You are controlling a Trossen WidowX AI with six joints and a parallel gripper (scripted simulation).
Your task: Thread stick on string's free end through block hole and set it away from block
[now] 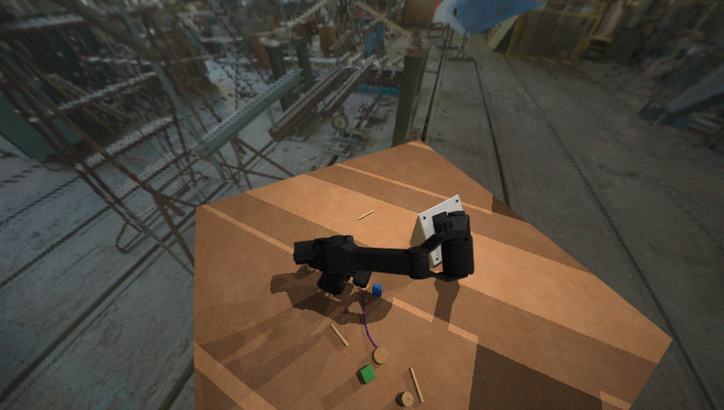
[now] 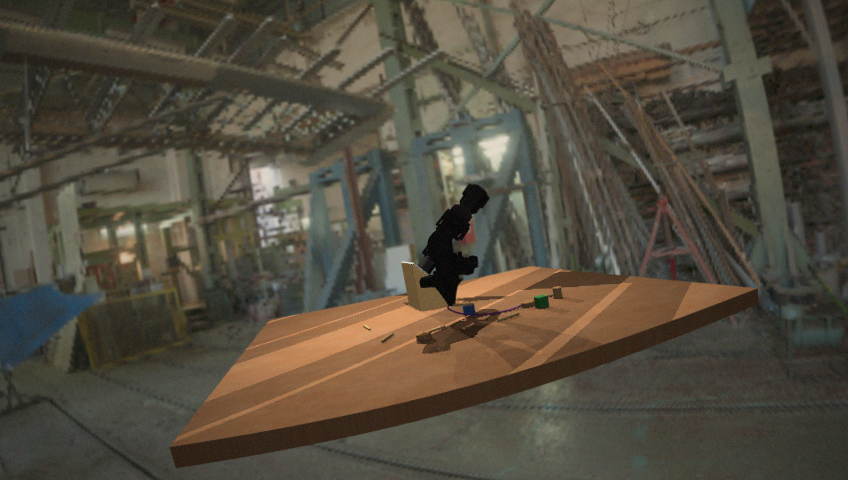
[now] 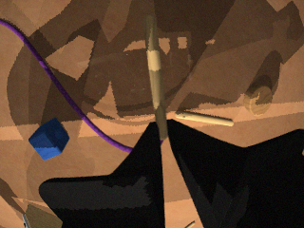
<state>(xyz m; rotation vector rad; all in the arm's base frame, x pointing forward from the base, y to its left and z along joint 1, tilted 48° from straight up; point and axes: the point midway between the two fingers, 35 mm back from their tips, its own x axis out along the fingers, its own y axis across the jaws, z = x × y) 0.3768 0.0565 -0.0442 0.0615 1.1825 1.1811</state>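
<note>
My gripper tip is now 9 cm past the blue block, 7 cm to the right of it and 4 cm above it. Also, from my gripper tip: round wooden button 24 cm to the left, 5 cm below, 2 cm behind; then green cube 26 cm to the left, 4 cm below, 3 cm ahead; then thin stick 1 cm to the left, 1 cm ahead.
</note>
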